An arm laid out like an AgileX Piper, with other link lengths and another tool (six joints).
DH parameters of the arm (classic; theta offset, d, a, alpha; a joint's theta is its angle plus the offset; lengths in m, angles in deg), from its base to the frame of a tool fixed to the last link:
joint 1: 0 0.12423 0 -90
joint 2: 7.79 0 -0.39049 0
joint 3: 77.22 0 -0.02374 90
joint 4: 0 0.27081 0 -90
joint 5: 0 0 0 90
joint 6: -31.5 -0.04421 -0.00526 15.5
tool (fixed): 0 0.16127 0 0
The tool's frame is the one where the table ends.
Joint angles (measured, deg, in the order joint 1, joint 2, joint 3, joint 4, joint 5, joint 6), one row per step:
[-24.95 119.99 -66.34 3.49 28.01 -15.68]
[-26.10 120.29 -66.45 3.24 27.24 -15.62]
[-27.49 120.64 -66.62 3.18 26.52 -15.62]
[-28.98 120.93 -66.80 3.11 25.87 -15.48]
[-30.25 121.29 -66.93 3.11 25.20 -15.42]
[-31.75 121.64 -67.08 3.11 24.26 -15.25]
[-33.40 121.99 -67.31 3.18 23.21 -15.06]
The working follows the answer.
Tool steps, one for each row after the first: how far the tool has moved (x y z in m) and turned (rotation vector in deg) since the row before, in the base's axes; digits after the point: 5 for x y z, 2 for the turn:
[-0.00297 -0.00985 -0.00123 -0.42 -0.44 -1.05]
[-0.00403 -0.01161 -0.00150 -0.31 -0.45 -1.37]
[-0.00498 -0.01229 -0.00102 -0.29 -0.45 -1.60]
[-0.00440 -0.01042 -0.00184 -0.23 -0.37 -1.35]
[-0.00544 -0.01237 -0.00138 -0.37 -0.63 -1.70]
[-0.00614 -0.01364 -0.00091 -0.45 -0.81 -1.92]

Tool pose at each row, in the base's axes (x y z in m, rotation vector in deg; rounded; the steps above come from the unrounded poses):
[0.43834 -0.23052 0.14413 -25.25 160.68 -31.01]
[0.43537 -0.24037 0.14290 -23.71 160.57 -31.86]
[0.43134 -0.25198 0.14141 -21.70 160.58 -32.61]
[0.42636 -0.26426 0.14039 -19.38 160.63 -33.37]
[0.42196 -0.27468 0.13854 -17.41 160.66 -33.99]
[0.41652 -0.28705 0.13716 -14.90 160.48 -34.89]
[0.41038 -0.30069 0.13625 -12.02 160.15 -35.92]

